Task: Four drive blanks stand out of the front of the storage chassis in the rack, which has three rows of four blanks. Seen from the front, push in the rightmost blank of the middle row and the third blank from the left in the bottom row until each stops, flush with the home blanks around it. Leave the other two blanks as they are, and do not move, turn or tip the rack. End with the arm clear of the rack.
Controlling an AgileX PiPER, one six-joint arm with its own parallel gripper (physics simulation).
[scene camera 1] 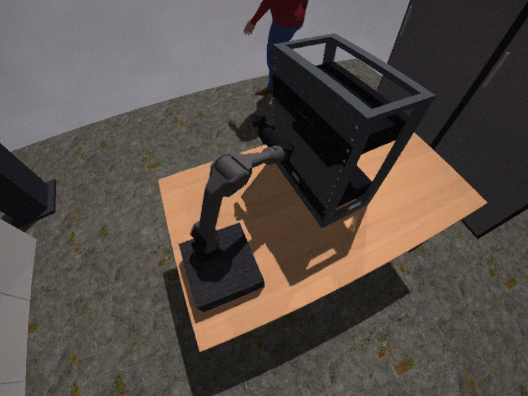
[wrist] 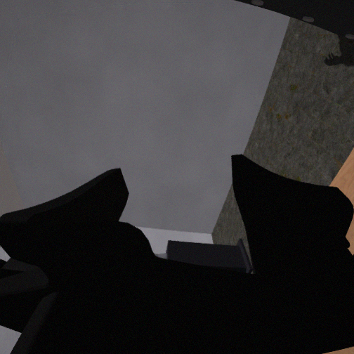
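Note:
The dark grey rack [scene camera 1: 320, 79] stands upright on the table, its front toward the arm. A black storage chassis [scene camera 1: 316, 141] shows inside it in deep shadow; the separate drive blanks and how far each stands out cannot be made out. My gripper [scene camera 1: 258, 121] [wrist: 175, 175] is open and empty, with its two black fingers wide apart in the wrist view. It is beside the rack's far front edge and points away toward the back left. The gap between gripper and rack is hard to judge. No blanks show in the wrist view.
The arm's dark base block [scene camera 1: 227, 272] sits at the near left of the wooden table [scene camera 1: 395, 220]. A person in a red top [scene camera 1: 289, 12] stands behind the rack. Dark cabinets [scene camera 1: 465, 65] stand at the right. A dark strip with round dots [wrist: 325, 11] crosses the wrist view's top right.

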